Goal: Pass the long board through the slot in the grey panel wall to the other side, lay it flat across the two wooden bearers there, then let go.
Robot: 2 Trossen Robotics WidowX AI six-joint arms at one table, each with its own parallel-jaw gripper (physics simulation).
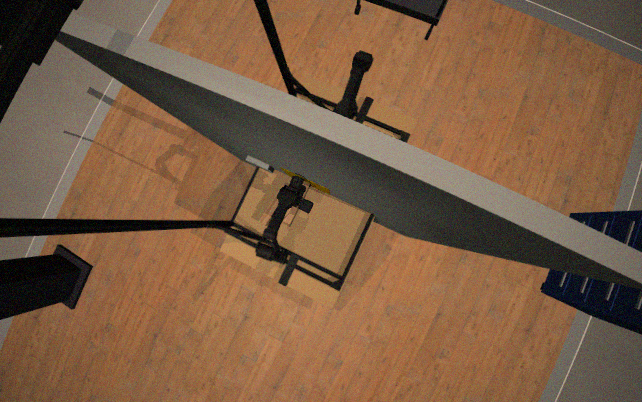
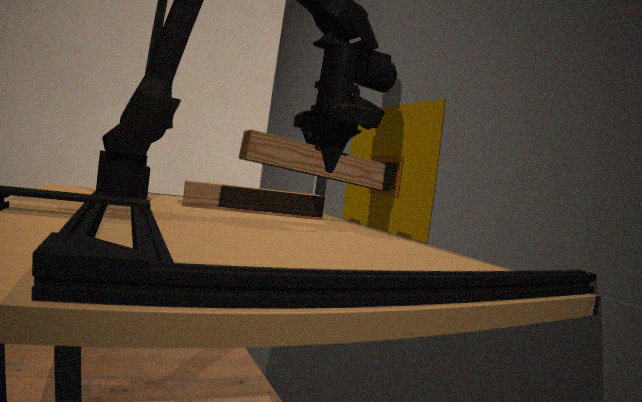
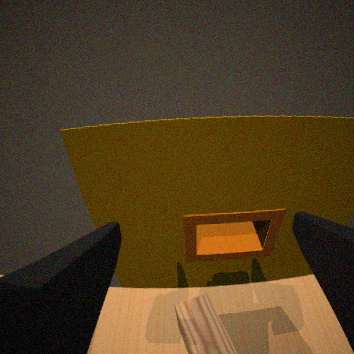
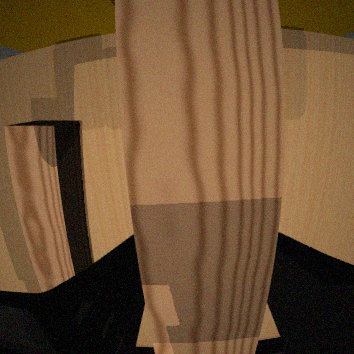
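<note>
My right gripper is shut on the long board, holding it above the table. The board's front end is right at the framed slot in the yellow area of the grey panel wall; whether its tip is inside cannot be told. My left gripper is open and empty beyond the wall, facing the slot's frame. No board shows in that opening. One wooden piece, likely a bearer, lies low there; a second bearer does not show.
Another wooden piece lies on the near table, beside and below the held board. A black rail runs along the table's edge. The left arm stands beyond the wall.
</note>
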